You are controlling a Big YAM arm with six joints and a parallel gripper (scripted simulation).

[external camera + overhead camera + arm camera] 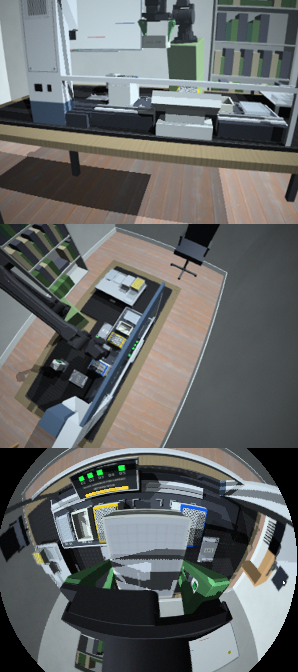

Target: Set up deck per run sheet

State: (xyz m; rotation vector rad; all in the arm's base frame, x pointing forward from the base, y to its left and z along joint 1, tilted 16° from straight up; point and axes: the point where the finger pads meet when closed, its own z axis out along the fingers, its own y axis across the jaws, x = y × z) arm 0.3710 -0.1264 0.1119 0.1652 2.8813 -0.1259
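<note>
Now: the sealed block 10 mm below my hand. Also, from my hand: blue gantry beam (200 mm ahead, 60 mm to the left, 220 mm above); blue tip rack (20 mm behind, 130 mm to the right, 170 mm below); yellow tip rack (20 mm ahead, 120 mm to the left, 200 mm below).
</note>
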